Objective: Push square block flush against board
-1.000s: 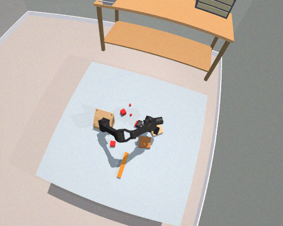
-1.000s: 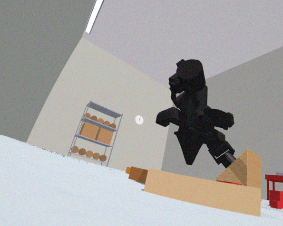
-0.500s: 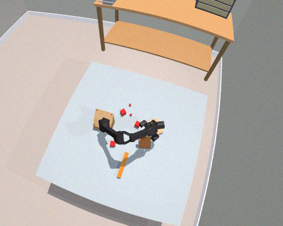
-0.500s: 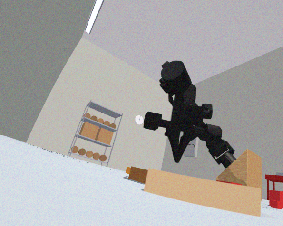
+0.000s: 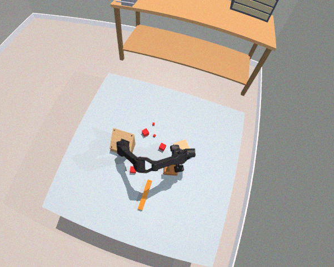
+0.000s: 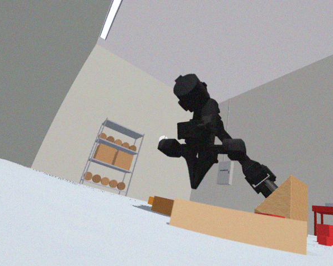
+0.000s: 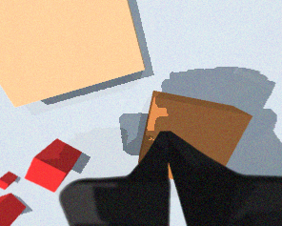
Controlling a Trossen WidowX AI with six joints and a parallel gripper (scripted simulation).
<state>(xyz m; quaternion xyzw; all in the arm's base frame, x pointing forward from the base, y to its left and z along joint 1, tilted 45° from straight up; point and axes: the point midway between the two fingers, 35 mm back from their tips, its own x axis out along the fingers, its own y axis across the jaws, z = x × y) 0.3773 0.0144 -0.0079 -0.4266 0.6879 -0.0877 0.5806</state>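
Right now the orange square block is 50 mm below my gripper tip, 40 mm to the right of it and 20 mm behind it. Round my gripper tip: orange board (290 mm to the right, 120 mm behind, 50 mm below); then pale tan slab (120 mm to the left, 50 mm below, 30 mm ahead).
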